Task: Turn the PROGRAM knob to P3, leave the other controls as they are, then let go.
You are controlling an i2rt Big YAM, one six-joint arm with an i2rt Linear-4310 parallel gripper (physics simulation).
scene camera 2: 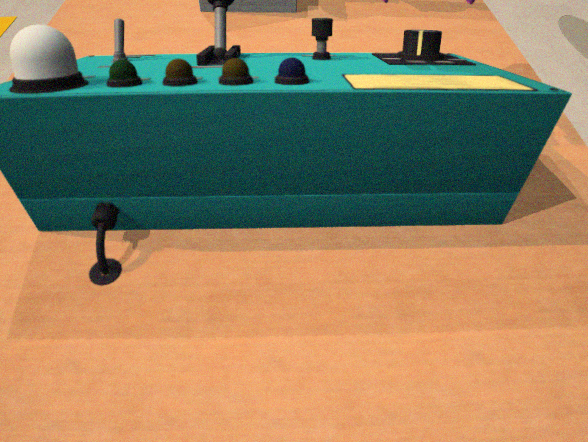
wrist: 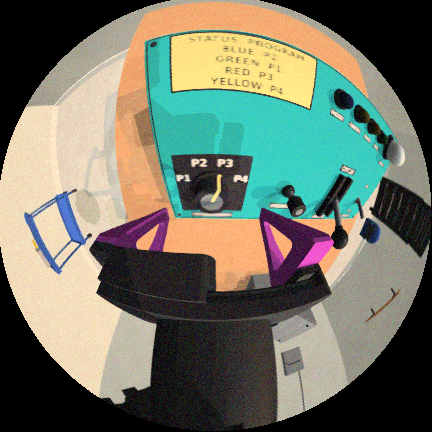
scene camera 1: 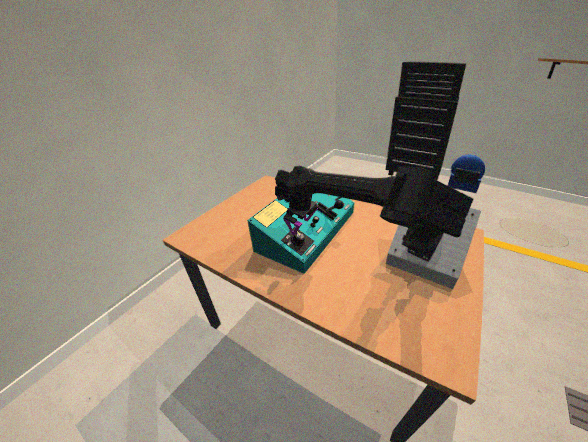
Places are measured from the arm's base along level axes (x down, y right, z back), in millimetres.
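Pixels of known places: gripper, between the fingertips: (scene camera 2: 427,2) (wrist: 213,212) (scene camera 1: 299,227); arm's base, origin of its link: (scene camera 1: 425,242).
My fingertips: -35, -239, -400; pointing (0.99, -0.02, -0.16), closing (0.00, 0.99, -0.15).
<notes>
For each thing: its top centre in the pictures, then the offset to it from my fingertips, as dx, dy, dz. "pt": a spot on its surface instead.
- PROGRAM knob, centre of its top: (wrist: 210,200) (scene camera 2: 425,26) (scene camera 1: 298,233) +27, -4, -2
- black plate, a spot on its surface: (wrist: 182,196) pt +72, -46, +16
- yellow label card, centre of its top: (scene camera 2: 437,67) (wrist: 253,54) (scene camera 1: 271,210) -11, +10, -162
- small black-capped control, centre of its top: (scene camera 2: 323,19) (wrist: 302,205) +20, +115, -19
- slotted lever, centre of its top: (scene camera 2: 218,5) (wrist: 345,220) +13, +237, -13
- thin toggle, centre of its top: (scene camera 2: 115,23) (wrist: 365,212) +27, +354, -41
The PROGRAM knob (scene camera 1: 299,237) (scene camera 2: 422,45) (wrist: 209,192) is a black round knob with a yellow pointer line, on a black plate (wrist: 182,196) marked P1 to P4. In the wrist view the line's far end points at the P3 mark. My gripper (scene camera 1: 301,221) (wrist: 213,212) is open and empty, its purple fingers wide apart, above and back from the knob and not touching it. In scene camera 2 the tips show in part at the top edge. The knob sits on the teal console (scene camera 1: 275,248) (scene camera 2: 280,145) (wrist: 280,145).
A yellow label card (scene camera 1: 270,213) (scene camera 2: 440,82) (wrist: 245,70) lies on the console. Right of the knob in the wrist view stand a small black-capped control (wrist: 294,201), a slotted lever (wrist: 338,217) and a thin toggle (wrist: 360,207). Several dome lamps (scene camera 2: 291,71) line the console's far edge.
</notes>
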